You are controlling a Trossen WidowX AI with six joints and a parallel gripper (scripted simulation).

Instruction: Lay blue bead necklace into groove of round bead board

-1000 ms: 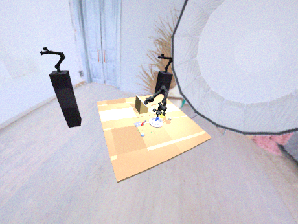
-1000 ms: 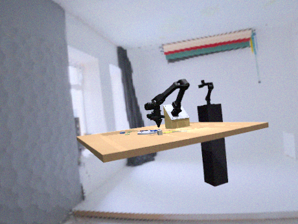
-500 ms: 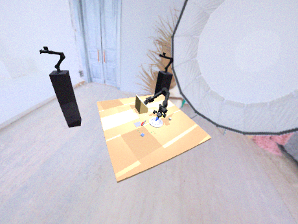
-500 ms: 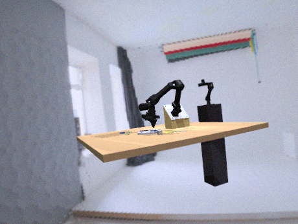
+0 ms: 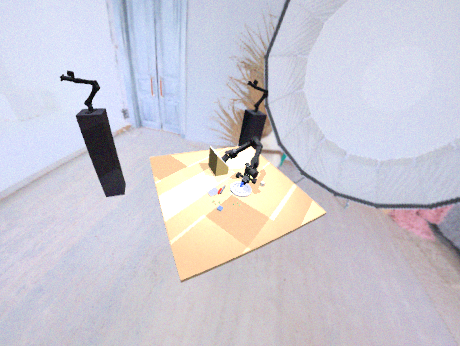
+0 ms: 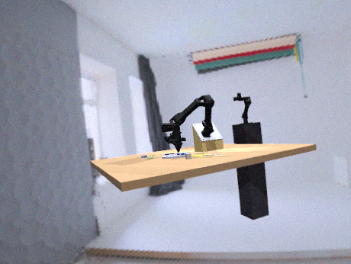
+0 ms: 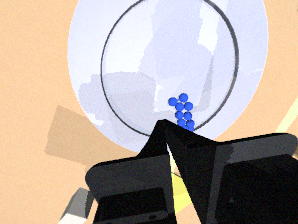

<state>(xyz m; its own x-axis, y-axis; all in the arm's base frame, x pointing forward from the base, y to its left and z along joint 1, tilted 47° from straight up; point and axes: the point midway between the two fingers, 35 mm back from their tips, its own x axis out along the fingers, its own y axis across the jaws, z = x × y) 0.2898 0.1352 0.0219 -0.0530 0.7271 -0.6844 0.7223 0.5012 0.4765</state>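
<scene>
Right now the round bead board is 10 mm ahead of my gripper tip, 40 mm to the right of it and 20 mm below it. Also, from my gripper tip: yellow flat piece: 120 mm behind, 120 mm to the left, 30 mm below; red-and-grey object: 10 mm behind, 220 mm to the right, 30 mm below; white cylinder: 10 mm ahead, 200 mm to the left, 10 mm below.
</scene>
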